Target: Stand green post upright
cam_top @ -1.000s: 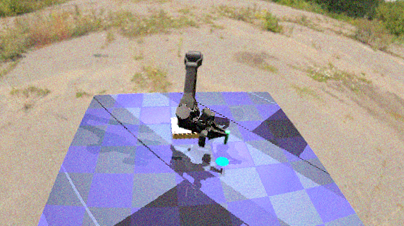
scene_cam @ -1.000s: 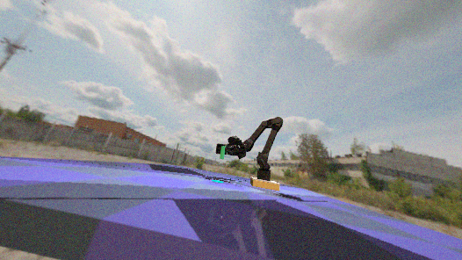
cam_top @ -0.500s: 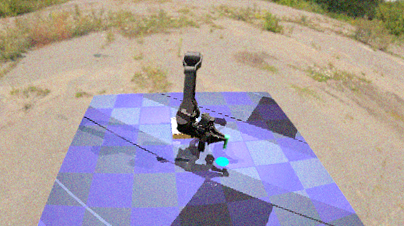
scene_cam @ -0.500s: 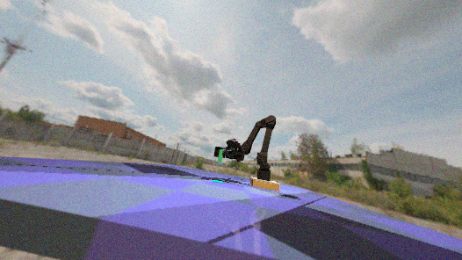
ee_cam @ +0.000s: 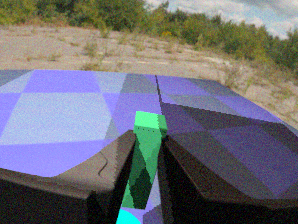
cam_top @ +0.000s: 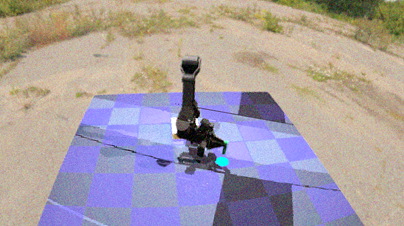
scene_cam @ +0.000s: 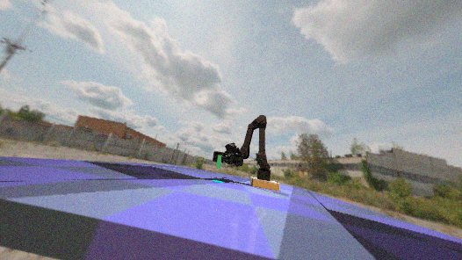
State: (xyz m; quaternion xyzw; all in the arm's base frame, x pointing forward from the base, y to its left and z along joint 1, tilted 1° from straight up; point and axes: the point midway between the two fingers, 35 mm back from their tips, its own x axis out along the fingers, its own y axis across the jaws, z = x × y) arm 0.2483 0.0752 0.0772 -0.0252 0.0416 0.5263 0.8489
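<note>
My gripper tip is 1 cm past the cyan circle and 12 cm above it. The rest, counted from my gripper tip: green post: 2 cm below.
</note>
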